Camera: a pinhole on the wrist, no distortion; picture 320 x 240 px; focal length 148.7 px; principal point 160.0 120.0 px. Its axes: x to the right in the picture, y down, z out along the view. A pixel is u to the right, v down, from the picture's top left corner.
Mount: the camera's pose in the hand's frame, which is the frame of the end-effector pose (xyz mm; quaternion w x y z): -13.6 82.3 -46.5 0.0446 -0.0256 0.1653 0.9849
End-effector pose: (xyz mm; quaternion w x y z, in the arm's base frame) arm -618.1 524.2 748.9 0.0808 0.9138 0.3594 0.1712
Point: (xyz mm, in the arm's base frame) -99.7 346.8 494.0
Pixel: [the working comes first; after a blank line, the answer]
In the camera's frame: -187.5 -148.6 546.2

109.0 79.5
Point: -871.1 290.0 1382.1
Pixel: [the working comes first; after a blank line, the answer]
In the camera's frame: 206.3 -283.0 -555.6

behind the camera
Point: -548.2 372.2 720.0
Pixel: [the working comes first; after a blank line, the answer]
In the camera's frame: 48.2 -22.7 120.2

219.6 91.9
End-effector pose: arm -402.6 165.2 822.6 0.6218 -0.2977 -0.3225 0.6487
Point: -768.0 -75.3 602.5
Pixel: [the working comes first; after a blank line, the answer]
In the camera's frame: 222.3 -213.2 311.3

266.2 18.2
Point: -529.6 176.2 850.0
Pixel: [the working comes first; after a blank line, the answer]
In the camera's frame: -43.8 74.1 144.0

114.8 196.6
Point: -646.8 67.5 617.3
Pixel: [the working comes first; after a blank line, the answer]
In the camera's frame: 85.3 -172.8 189.3

outside the picture
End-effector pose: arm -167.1 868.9 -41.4 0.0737 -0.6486 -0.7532 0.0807
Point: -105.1 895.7 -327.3
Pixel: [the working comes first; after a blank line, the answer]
In the camera's frame: -45.8 56.9 307.3

137.8 147.5
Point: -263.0 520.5 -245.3
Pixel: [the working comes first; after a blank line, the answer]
In the camera's frame: 284.1 290.3 211.8

outside the picture
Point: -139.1 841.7 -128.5
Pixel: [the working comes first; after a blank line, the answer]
In the camera's frame: 6.5 80.5 106.5

169.0 232.3
